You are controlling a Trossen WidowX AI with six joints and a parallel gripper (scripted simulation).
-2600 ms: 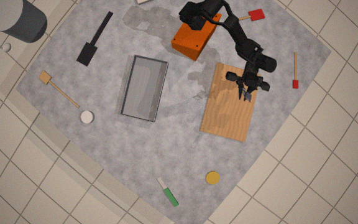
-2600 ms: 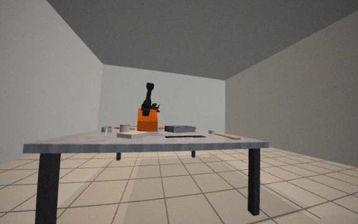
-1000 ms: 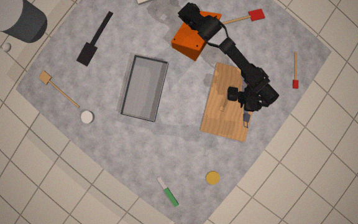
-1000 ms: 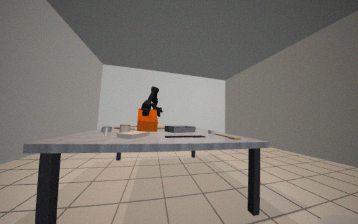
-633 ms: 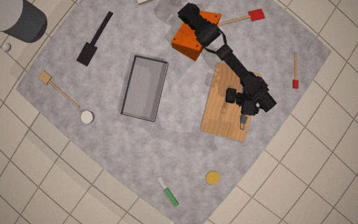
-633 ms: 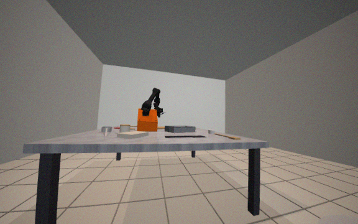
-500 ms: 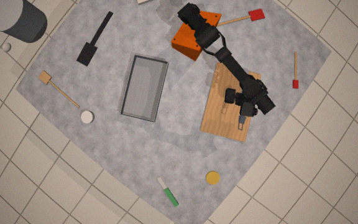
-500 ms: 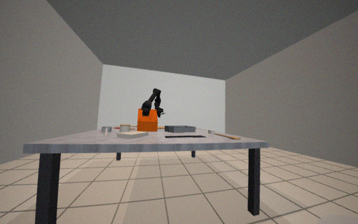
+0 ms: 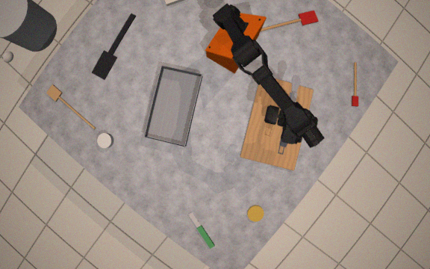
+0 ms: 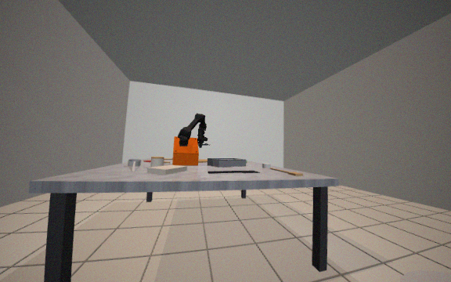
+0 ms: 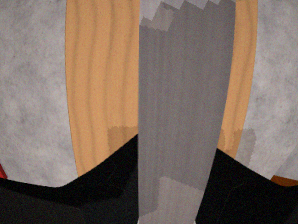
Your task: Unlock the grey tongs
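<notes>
Right now my gripper tip is 140 mm above the wooden board. Round my gripper tip: roasting tin: 150 mm ahead, 420 mm to the right, 120 mm below; then white disc: 420 mm ahead, 620 mm to the right, 130 mm below; then yellow disc: 390 mm ahead, 100 mm to the left, 140 mm below.
</notes>
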